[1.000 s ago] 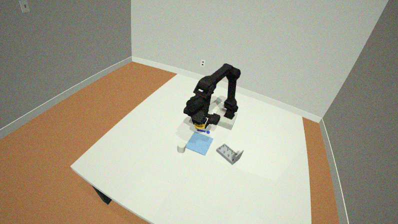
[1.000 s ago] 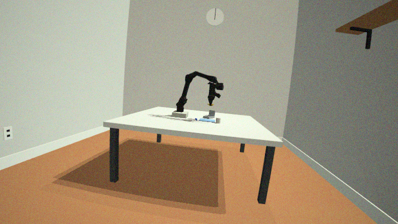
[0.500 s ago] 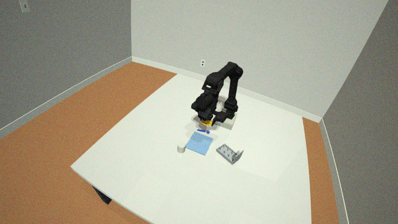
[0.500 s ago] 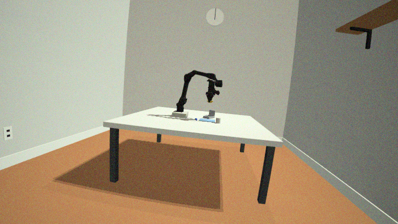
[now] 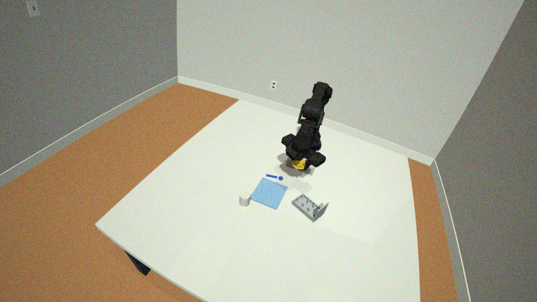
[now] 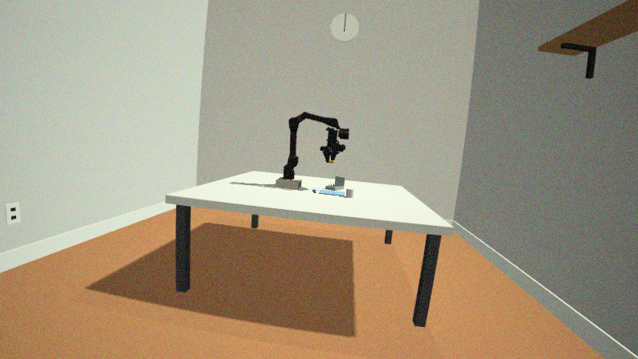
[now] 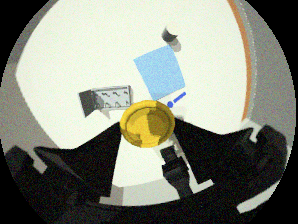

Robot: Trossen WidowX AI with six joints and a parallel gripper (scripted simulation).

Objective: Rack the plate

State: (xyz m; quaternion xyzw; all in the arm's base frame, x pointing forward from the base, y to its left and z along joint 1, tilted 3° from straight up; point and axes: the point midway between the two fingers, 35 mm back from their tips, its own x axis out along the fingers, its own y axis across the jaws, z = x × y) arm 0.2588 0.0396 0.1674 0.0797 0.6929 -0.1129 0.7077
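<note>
The grey dish rack lies 30 mm ahead of my gripper tip, 100 mm to the left of it and 160 mm below it. From my gripper tip the other things lie so: blue spoon: 60 mm behind, 110 mm to the right, 180 mm below; blue mat: 50 mm ahead, 80 mm to the right, 180 mm below; yellow plate: 10 mm above.
</note>
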